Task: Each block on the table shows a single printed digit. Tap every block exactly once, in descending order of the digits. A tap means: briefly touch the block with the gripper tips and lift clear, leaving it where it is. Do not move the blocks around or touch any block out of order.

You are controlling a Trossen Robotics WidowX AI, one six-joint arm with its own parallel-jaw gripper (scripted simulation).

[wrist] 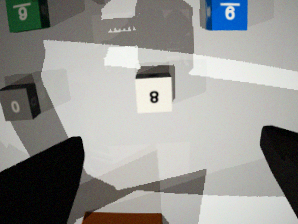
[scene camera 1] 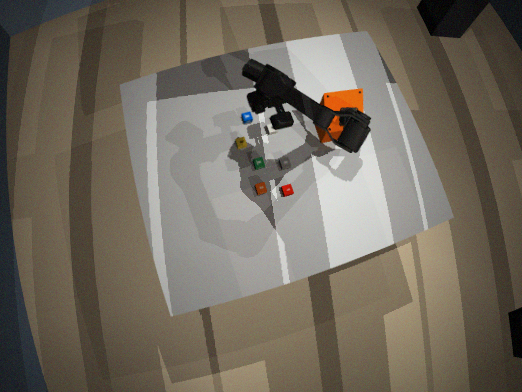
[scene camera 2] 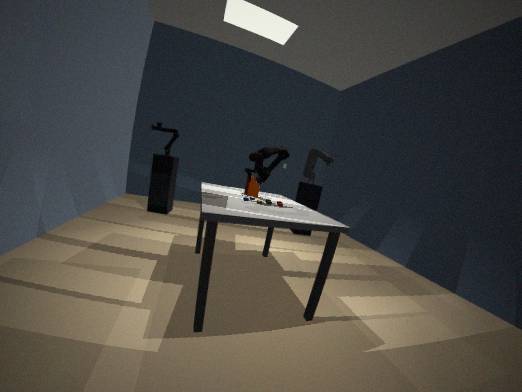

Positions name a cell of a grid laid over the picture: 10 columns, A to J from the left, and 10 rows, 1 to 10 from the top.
The gripper (scene camera 1: F3) is open, holding nothing. Also in view: a white block (wrist: F5).
The gripper is seen too in the wrist view (wrist: F7).
